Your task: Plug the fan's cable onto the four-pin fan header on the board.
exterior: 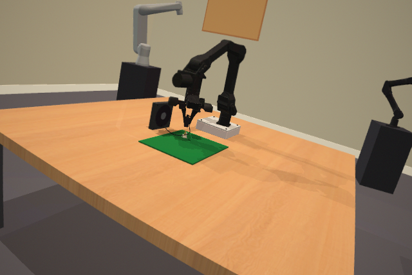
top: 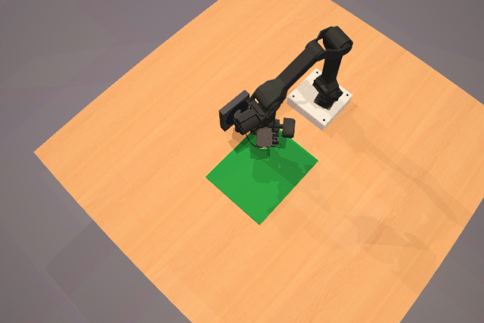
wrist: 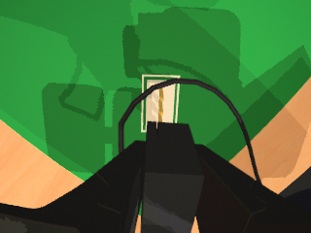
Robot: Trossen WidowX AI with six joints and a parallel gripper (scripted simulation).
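The white four-pin fan header lies 6 cm below my gripper tip. The rest, counted from my gripper tip: black fan 13 cm to the right, 3 cm behind; dark plug 1 cm behind, 1 cm above; green board 8 cm below, 8 cm ahead, 4 cm to the left.
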